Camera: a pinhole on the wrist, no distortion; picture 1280 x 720 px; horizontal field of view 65.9 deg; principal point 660.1 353.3 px. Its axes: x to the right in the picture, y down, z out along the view. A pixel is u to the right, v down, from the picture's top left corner.
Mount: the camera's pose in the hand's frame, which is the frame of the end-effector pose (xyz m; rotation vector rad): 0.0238 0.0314 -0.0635 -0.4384 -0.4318 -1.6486
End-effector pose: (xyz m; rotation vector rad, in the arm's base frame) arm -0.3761 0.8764 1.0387 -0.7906 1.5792 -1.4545
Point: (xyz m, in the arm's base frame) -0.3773 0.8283 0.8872
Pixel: 231.6 592.1
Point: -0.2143 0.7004 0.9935
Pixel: 1208.9 629.9
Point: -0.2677 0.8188 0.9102
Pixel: 725.8 309.7
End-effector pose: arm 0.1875 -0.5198 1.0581 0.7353 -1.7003 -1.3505
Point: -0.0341 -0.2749 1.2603
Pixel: 686.4 149.8
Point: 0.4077 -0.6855 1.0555
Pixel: behind the camera
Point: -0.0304 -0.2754 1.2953
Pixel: 609.8 162.4
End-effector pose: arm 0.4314 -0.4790 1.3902 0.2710 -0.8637 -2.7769
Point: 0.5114 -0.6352 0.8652
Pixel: behind the camera
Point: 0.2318 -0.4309 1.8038
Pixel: 898.8 572.5
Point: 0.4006 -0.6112 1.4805
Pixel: 124.0 495.0
